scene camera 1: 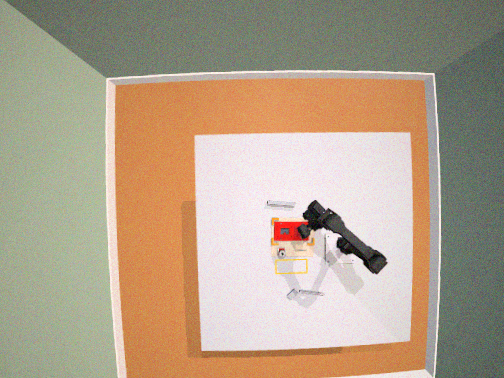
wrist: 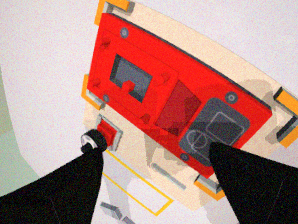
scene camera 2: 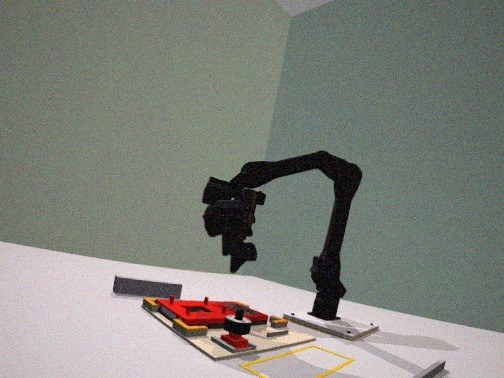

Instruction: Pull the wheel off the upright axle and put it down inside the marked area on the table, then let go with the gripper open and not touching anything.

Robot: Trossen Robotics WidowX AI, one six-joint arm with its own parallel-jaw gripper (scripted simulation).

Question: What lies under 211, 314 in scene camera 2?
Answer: A red plate.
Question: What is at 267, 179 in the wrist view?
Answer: My gripper.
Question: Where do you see a red plate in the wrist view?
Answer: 182, 103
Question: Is my gripper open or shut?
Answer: Open.
